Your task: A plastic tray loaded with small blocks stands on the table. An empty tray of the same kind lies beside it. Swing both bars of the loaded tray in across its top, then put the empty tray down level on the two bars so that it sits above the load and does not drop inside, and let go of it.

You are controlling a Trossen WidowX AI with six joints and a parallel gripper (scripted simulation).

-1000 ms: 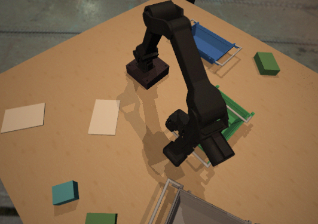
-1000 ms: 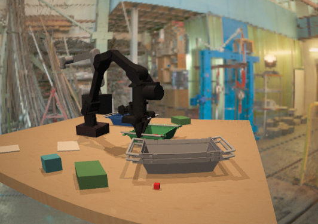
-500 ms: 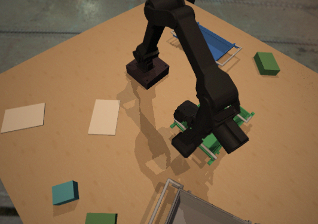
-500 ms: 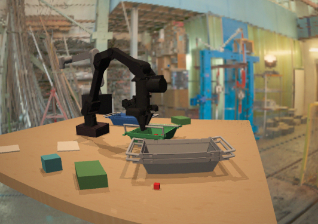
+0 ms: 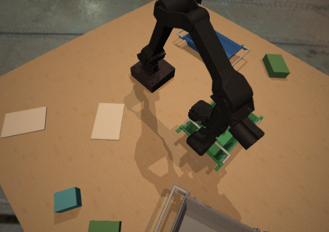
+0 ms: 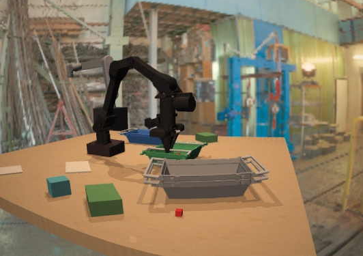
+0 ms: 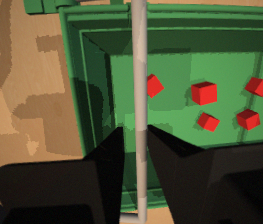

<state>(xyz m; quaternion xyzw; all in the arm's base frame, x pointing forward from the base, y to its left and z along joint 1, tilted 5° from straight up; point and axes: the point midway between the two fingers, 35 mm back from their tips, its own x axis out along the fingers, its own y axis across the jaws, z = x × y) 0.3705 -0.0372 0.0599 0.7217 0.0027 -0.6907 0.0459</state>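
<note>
The blue tray lies 33 cm behind my gripper tip, 38 cm to the left of it and 1 cm below it. The rest, counted from my gripper tip: teal block: 12 cm behind, 45 cm to the right, 3 cm below.
</note>
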